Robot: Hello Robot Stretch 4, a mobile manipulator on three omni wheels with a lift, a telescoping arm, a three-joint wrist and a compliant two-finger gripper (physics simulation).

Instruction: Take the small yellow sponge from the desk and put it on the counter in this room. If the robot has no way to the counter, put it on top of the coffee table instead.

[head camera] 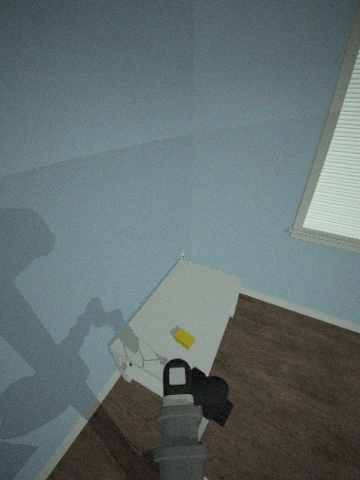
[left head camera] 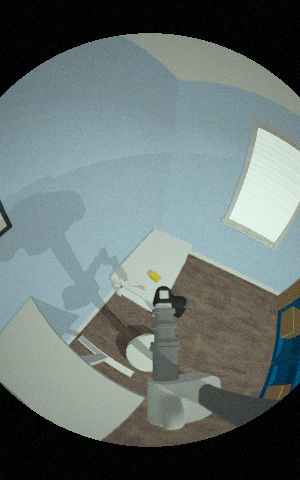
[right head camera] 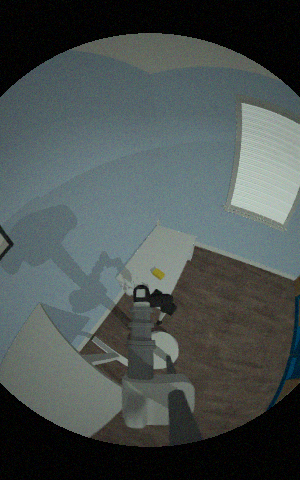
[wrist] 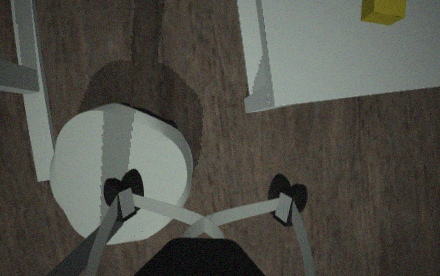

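Seen in the pictures: gripper, fingertip midpoint: [head camera: 206, 424] [right head camera: 165, 314] [wrist: 206, 188]; robot's base at its link origin: [left head camera: 146, 351] [right head camera: 157, 348] [wrist: 133, 166].
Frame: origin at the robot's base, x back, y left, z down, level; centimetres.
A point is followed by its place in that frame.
Note:
The small yellow sponge [head camera: 184, 338] @[z -46.8, x -70.4, y -4.4 cm] [left head camera: 155, 276] @[z -46.8, x -70.0, y -5.2 cm] [right head camera: 158, 273] @[z -46.7, x -70.2, y -5.1 cm] [wrist: 384, 10] @[z -46.7, x -67.6, y -7.1 cm] lies on the white desk [head camera: 207, 280] @[z -42.3, x -119.3, y -25.8 cm] [left head camera: 170, 245] @[z -42.3, x -115.4, y -25.1 cm] [right head camera: 172, 241] @[z -42.3, x -113.9, y -23.6 cm] [wrist: 325, 60] @[z -42.3, x -55.1, y -8.1 cm] in the room's corner. In the wrist view the sponge is cut off by the top edge, to the upper right of the fingers. My gripper [wrist: 206, 188] @[z -69.1, x -26.8, y -8.7 cm] is open and empty. It hangs beyond the desk's near edge, above the floor and a white round object, apart from the sponge. Its fingertips are mostly hidden or too small in the head views. I cannot identify the counter or the coffee table.
The white round object [left head camera: 140, 353] @[z -18.7, x 1.1, y 6.6 cm] [right head camera: 166, 350] @[z -18.7, x 0.9, y -9.0 cm] [wrist: 155, 165] @[z -18.7, x -11.2, y -4.3 cm] stands on the floor before the desk. A white bar frame [left head camera: 115, 363] [wrist: 37, 135] is beside it. A large pale surface [left head camera: 55, 370] @[z -92.2, x 13.1, y 44.4 cm] [right head camera: 65, 375] @[z -92.3, x 17.2, y 39.5 cm] is at lower left. Blue shelving with boxes [left head camera: 290, 350] @[z -5.7, x 74.3, y -225.6 cm] stands at right.

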